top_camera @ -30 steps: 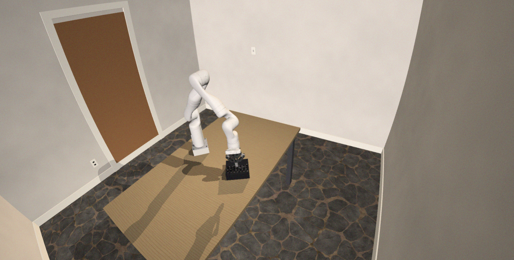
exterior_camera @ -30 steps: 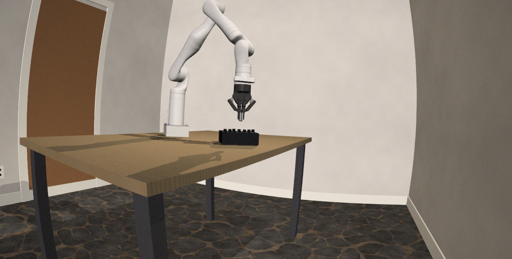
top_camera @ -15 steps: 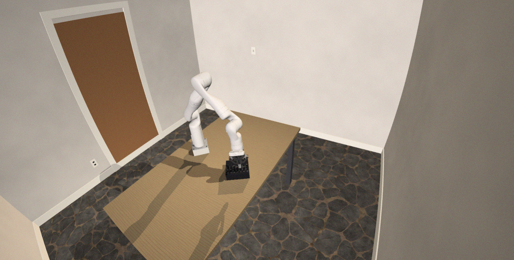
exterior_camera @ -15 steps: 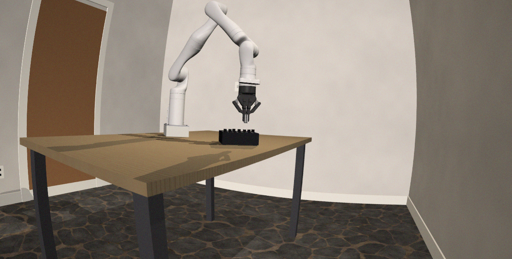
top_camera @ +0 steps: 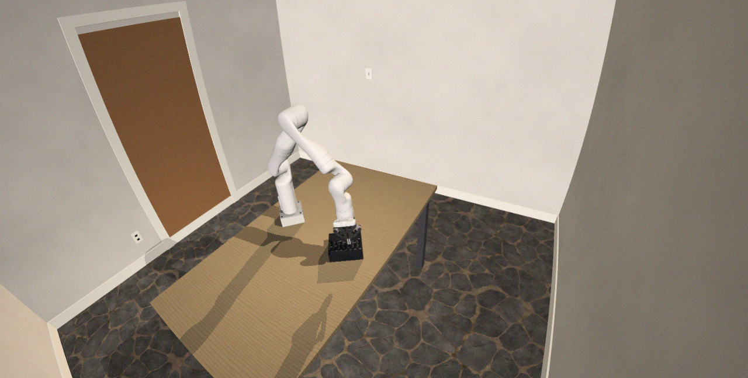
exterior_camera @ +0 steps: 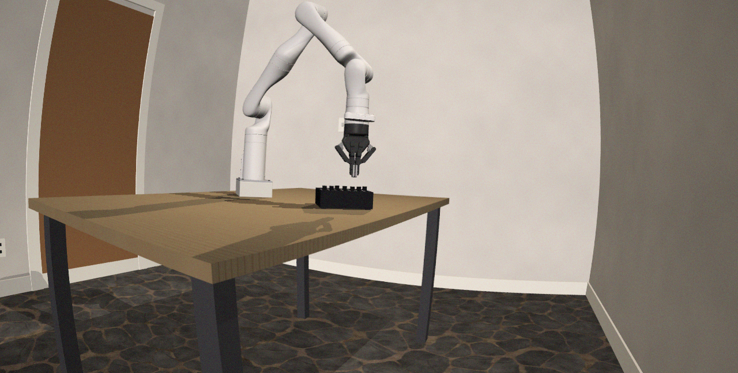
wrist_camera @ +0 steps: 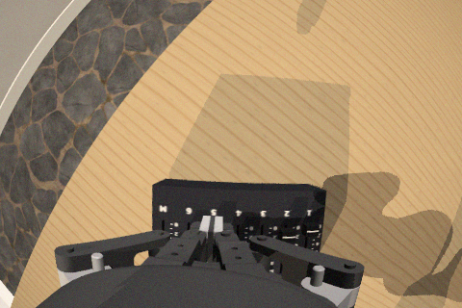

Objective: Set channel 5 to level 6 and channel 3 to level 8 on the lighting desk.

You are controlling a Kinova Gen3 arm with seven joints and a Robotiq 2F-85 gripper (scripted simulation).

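The channel 5 fader cap lies 5 cm below my hand, 2 cm to the left of it and 1 cm behind it. Round my hand: M fader cap 7 cm to the left, 5 cm below, 1 cm ahead; channel 4 fader cap 5 cm below, 4 cm behind, 2 cm to the left; channel 3 fader cap 6 cm behind, 5 cm below, 2 cm to the left.
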